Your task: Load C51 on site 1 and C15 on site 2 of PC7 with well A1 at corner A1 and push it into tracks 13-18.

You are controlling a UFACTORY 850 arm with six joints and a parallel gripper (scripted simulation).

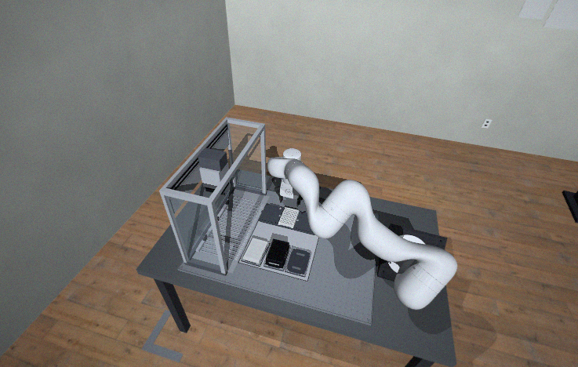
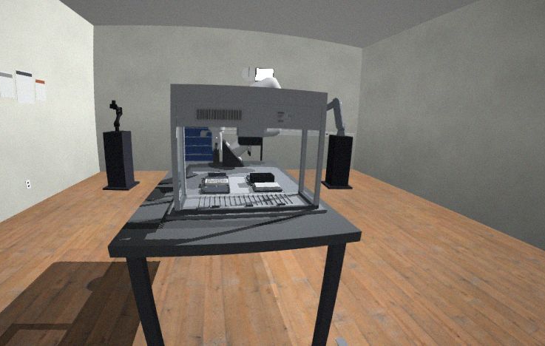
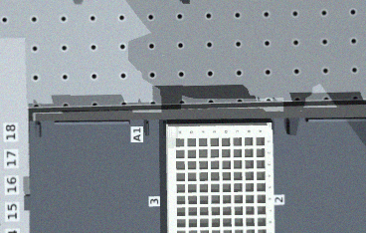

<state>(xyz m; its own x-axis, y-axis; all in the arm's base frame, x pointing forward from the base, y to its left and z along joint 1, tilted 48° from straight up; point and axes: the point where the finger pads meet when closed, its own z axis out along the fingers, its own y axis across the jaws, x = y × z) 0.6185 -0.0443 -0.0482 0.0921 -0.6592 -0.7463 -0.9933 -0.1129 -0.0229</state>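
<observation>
Right now the black deep-well block C51 is 250 mm to the left of my hand, 110 mm below it and 40 mm behind it. Also, from my hand: plate carrier PC7: 120 mm below, 10 mm behind; then nest S2: 250 mm to the left, 130 mm below, 40 mm behind; then white 96-well plate C15: 120 mm below.
</observation>
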